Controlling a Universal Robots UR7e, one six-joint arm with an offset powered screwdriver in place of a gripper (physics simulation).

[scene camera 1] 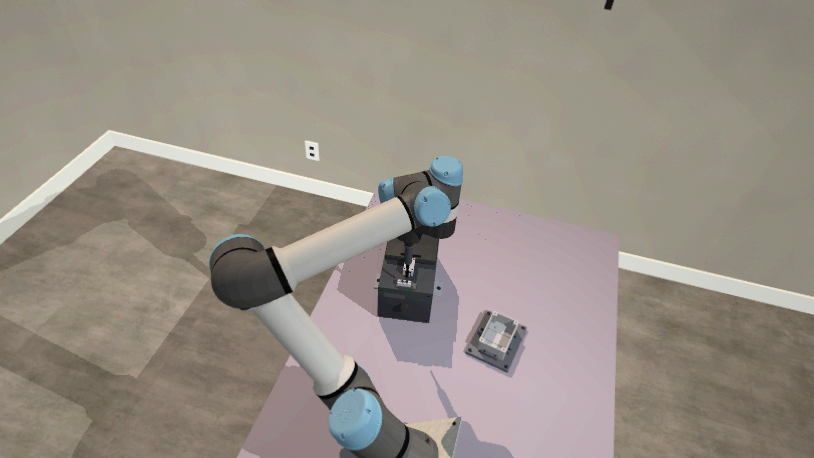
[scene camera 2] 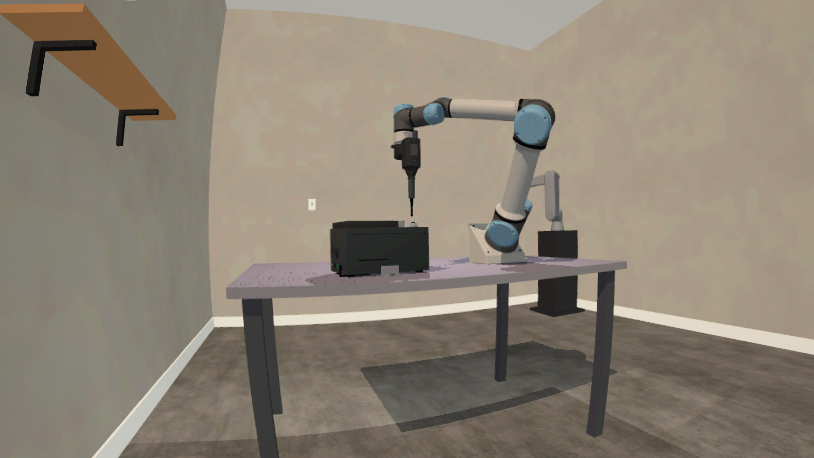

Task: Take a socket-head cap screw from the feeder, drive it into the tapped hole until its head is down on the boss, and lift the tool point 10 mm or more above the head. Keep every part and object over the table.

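The feeder, a black box, stands on the table with small light-coloured parts on its top. My screwdriver tip points straight down over these parts, with a small gap below it in the scene camera 2 view. Whether a screw sits on the tip is too small to tell. A light, open-topped square housing sits on a dark base plate to the right of the feeder in the scene camera 1 view. The tapped hole and its boss cannot be made out. The housing does not show in the scene camera 2 view.
The pinkish table carries the feeder, the housing and my arm's pale base mount. A wooden wall shelf hangs at the left. Another arm on a black pedestal stands behind the table.
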